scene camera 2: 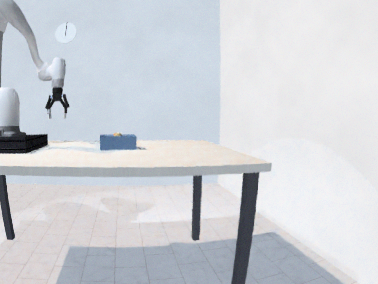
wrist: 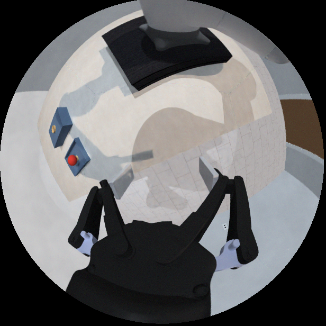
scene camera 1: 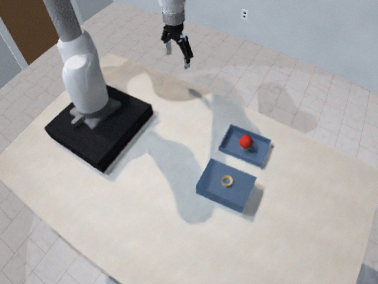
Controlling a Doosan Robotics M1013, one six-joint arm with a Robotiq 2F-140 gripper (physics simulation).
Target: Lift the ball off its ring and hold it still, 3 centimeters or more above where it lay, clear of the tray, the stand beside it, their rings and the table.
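Seen in the pictures: gripper, between the fingertips: [scene camera 2: 57, 118] [scene camera 1: 177, 61]; arm's base, origin of its link: [scene camera 2: 7, 136] [scene camera 1: 95, 109].
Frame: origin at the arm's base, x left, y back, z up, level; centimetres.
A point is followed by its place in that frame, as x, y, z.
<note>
A red ball [scene camera 1: 245, 141] @(22.9, -64.0, -0.6) [wrist: 72, 160] sits on a ring in the blue tray [scene camera 1: 227, 133] @(24.5, -55.0, -4.2) [wrist: 77, 171]. The ring under it is mostly hidden by the ball. Beside the tray stands a blue stand [scene camera 1: 220, 197] @(-3.1, -68.3, -0.3) [scene camera 2: 118, 143] @(-3.2, -68.2, -3.5) [wrist: 62, 128], with a tan ring [scene camera 1: 227, 181] @(3.5, -67.1, -0.1) [wrist: 53, 129] on its top. In the scene camera 2 view the ball and tray cannot be made out behind the stand. My gripper [scene camera 1: 177, 57] @(38.6, -19.0, 8.7) [scene camera 2: 57, 116] @(38.6, -19.0, 8.7) [wrist: 164, 167] is open and empty, high up and well to the side of the tray, towards the table's far edge.
The arm's black base plate [scene camera 1: 75, 145] @(-19.0, -8.1, 1.1) [scene camera 2: 32, 143] @(-9.9, -22.0, -3.0) [wrist: 180, 70] lies on the table [scene camera 1: 150, 215] @(-21.7, -50.0, -6.7) [scene camera 2: 175, 156] @(-23.2, -94.5, -6.7) [wrist: 185, 95], to the left of the tray and stand in the scene camera 1 view. Walls stand beyond the table.
</note>
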